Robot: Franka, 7 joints.
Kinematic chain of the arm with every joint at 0, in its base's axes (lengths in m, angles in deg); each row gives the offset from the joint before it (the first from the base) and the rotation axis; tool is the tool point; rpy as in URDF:
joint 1: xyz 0 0 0.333 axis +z
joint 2: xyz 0 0 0 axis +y
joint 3: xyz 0 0 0.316 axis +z
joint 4: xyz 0.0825 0 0 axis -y
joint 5: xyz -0.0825 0 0.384 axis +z
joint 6: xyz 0 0 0 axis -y
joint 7: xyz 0.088 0 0 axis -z
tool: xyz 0 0 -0.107 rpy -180 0 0
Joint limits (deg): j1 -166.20..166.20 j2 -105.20..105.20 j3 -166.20..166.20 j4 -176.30..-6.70 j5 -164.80..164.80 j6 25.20..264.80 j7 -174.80..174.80
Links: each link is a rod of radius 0.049 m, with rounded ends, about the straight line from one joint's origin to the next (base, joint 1, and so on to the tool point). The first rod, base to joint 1, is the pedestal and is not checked.
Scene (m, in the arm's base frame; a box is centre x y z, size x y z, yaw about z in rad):
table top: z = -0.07
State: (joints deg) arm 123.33 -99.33 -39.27 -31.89 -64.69 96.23 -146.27
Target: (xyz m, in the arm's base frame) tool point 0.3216 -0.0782 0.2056
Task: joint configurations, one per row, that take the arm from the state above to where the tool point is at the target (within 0.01 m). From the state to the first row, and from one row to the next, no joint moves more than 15 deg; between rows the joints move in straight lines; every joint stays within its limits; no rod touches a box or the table.
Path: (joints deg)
1: 117.57 -98.04 -47.27 -46.57 -61.75 89.30 -146.27
2: 111.81 -96.74 -55.28 -61.24 -58.82 82.36 -146.27
3: 106.06 -95.45 -63.28 -75.92 -55.88 75.43 -146.27
4: 100.30 -94.15 -71.28 -90.60 -52.95 68.49 -146.27
5: 94.54 -92.86 -79.29 -105.27 -50.01 61.56 -146.27
6: 88.78 -91.57 -87.29 -119.95 -47.07 54.63 -146.27
7: 83.02 -90.27 -95.29 -134.63 -44.14 47.69 -146.27

